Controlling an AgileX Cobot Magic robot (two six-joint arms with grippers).
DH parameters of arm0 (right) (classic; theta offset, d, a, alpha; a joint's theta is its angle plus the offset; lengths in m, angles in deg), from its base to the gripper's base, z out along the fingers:
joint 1: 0 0.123 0 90
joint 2: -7.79 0 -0.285 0
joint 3: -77.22 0 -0.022 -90
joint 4: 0 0.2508 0 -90
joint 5: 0 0 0.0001 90
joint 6: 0 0.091 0 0
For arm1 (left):
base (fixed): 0 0 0 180
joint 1: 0 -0.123 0 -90
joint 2: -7.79 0 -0.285 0
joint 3: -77.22 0 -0.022 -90
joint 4: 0 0.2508 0 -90
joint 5: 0 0 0.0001 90
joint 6: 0 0.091 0 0
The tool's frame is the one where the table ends.
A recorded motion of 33 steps. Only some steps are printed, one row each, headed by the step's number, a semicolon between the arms.
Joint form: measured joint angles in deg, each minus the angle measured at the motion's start. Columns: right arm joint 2, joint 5, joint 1, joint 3, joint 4, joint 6; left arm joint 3, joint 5, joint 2, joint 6, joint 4, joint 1.
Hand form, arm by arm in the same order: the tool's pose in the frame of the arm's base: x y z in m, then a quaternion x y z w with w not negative. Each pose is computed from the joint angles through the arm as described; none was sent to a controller.
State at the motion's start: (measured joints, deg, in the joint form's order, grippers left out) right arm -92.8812 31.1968 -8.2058 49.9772 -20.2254 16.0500; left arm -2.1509 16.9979 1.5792 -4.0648 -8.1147 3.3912
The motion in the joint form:
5: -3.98 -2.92 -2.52 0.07 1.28 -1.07; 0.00 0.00 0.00 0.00 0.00 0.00
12: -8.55 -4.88 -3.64 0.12 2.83 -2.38; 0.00 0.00 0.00 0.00 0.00 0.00
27: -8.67 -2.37 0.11 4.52 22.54 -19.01; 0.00 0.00 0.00 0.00 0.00 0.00
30: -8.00 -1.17 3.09 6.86 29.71 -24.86; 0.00 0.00 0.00 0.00 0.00 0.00
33: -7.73 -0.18 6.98 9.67 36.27 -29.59; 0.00 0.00 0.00 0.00 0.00 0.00
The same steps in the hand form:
5: 0.2981 -0.0707 0.1640 0.09007 0.97595 -0.09544 0.17409; 0.0535 -0.0069 0.1754 -0.04444 0.77812 -0.09889 0.61869
12: 0.3021 -0.0757 0.1402 0.09496 0.98044 -0.08432 0.15036; 0.0535 -0.0069 0.1754 -0.04444 0.77812 -0.09889 0.61869
27: 0.3221 -0.0440 0.1542 0.05999 0.98423 -0.00350 0.16639; 0.0535 -0.0069 0.1754 -0.04444 0.77812 -0.09889 0.61869
30: 0.3320 -0.0222 0.1675 0.03126 0.98153 0.03135 0.18609; 0.0535 -0.0069 0.1754 -0.04444 0.77812 -0.09889 0.61869
33: 0.3426 0.0057 0.1816 -0.00181 0.97575 0.06816 0.20798; 0.0535 -0.0069 0.1754 -0.04444 0.77812 -0.09889 0.61869

